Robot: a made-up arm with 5 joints. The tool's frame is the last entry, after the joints.
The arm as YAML. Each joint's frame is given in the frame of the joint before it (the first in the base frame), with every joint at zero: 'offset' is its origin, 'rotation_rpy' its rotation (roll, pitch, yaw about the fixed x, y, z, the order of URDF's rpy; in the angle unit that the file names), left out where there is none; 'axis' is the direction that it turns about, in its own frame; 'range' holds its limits. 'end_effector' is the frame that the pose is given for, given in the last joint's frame.
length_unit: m
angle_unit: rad
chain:
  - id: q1
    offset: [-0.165, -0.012, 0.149]
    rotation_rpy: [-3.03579, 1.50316, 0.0]
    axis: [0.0, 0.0, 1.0]
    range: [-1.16, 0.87]
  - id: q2
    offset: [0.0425, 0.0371, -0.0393]
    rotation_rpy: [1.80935, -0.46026, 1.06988]
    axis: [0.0, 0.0, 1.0]
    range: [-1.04, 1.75]
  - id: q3
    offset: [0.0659, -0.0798, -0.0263]
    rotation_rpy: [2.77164, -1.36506, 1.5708]
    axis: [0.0, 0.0, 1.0]
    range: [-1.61, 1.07]
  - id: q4
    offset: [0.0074, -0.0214, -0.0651]
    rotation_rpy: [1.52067, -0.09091, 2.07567]
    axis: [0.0, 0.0, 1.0]
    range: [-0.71, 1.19]
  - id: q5
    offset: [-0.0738, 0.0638, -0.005]
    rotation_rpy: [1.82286, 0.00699, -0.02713]
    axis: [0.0, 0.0, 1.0]
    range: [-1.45, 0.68]
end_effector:
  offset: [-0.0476, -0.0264, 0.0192]
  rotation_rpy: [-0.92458, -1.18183, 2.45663]
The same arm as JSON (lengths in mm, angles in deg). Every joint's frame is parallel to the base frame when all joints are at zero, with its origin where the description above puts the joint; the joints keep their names.
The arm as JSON. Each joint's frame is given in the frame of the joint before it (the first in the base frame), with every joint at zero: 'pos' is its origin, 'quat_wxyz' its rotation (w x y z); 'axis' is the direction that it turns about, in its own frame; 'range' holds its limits. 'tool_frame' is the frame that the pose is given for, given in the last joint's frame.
{"length_unit": "mm", "angle_unit": "deg", "joints": [{"joint": "q1", "pos": [-165.0, -12.0, 149.0], "quat_wxyz": [1.0, 0.0, 0.0, 0.0], "axis": [-0.992135, 0.105604, -0.067202], "range": [-66.46, 49.85]}, {"joint": "q2", "pos": [38.0, -41.0, -40.0], "quat_wxyz": [1.0, 0.0, 0.0, 0.0], "axis": [0.310515, 0.350116, -0.883742], "range": [-59.59, 100.27]}, {"joint": "q3", "pos": [24.0, -104.0, -3.0], "quat_wxyz": [1.0, 0.0, 0.0, 0.0], "axis": [-0.978891, 0.198198, -0.0499], "range": [-92.25, 61.31]}, {"joint": "q4", "pos": [68.0, 9.0, 7.0], "quat_wxyz": [1.0, 0.0, 0.0, 0.0], "axis": [0.0, 0.0, -1.0], "range": [-40.68, 68.18]}, {"joint": "q5", "pos": [-40.0, 89.0, 5.0], "quat_wxyz": [1.0, 0.0, 0.0, 0.0], "axis": [0.935389, -0.250697, 0.249397], "range": [-83.08, 38.96]}], "tool_frame": {"pos": [24.1, 43.0, 30.0], "quat_wxyz": [0.998983, -0.041637, 0.00109, 0.017258]}}
